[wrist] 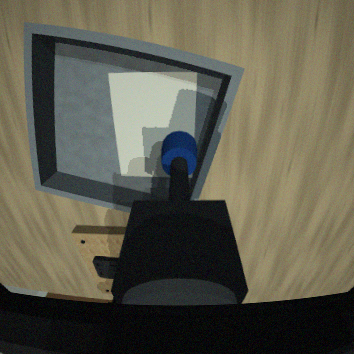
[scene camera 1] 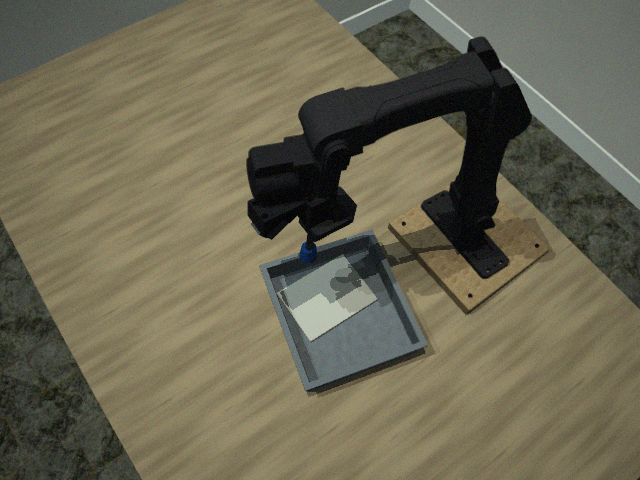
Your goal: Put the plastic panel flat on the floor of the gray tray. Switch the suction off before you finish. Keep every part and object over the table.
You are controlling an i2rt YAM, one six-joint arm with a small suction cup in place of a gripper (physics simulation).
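Places are measured from the arm's base along level axes (x ahead, y left, z up), in millimetres.
Where they show: end effector, tool point: (wrist: pixel 178 146) (scene camera 1: pixel 307 256); arm's base, origin of the base link: (scene camera 1: pixel 463 234).
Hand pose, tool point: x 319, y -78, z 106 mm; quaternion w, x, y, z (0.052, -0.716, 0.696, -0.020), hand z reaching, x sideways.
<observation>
Things, the pixels of their top centre, and the offset from my tool point.
- pale plastic panel, middle of its top: (wrist: pixel 153 129) (scene camera 1: pixel 327 295) dx -20, dy +40, dz -117 mm
- gray tray, middle of its top: (wrist: pixel 115 138) (scene camera 1: pixel 341 304) dx -21, dy +80, dz -75 mm
The pale plastic panel (scene camera 1: pixel 333 307) (wrist: pixel 142 105) lies inside the gray tray (scene camera 1: pixel 364 370) (wrist: pixel 30 110), turned askew to its walls. It is slightly tilted: its left corner in the scene view overlaps the inner face of the left wall and looks raised against it, with a dark shadow strip under that edge. The rest slopes down to the tray floor. My blue suction cup (scene camera 1: pixel 308 253) (wrist: pixel 179 150) is open and holds nothing. It hangs above the tray near the back wall, apart from the panel. The cup and wrist hide one panel corner in the wrist view.
The arm's wooden base board (scene camera 1: pixel 439 268) (wrist: pixel 95 240) stands on the table to the right of the tray in the scene view. The tray walls stand up around the panel. The arm's shadow falls across the panel and the tray's back right corner.
</observation>
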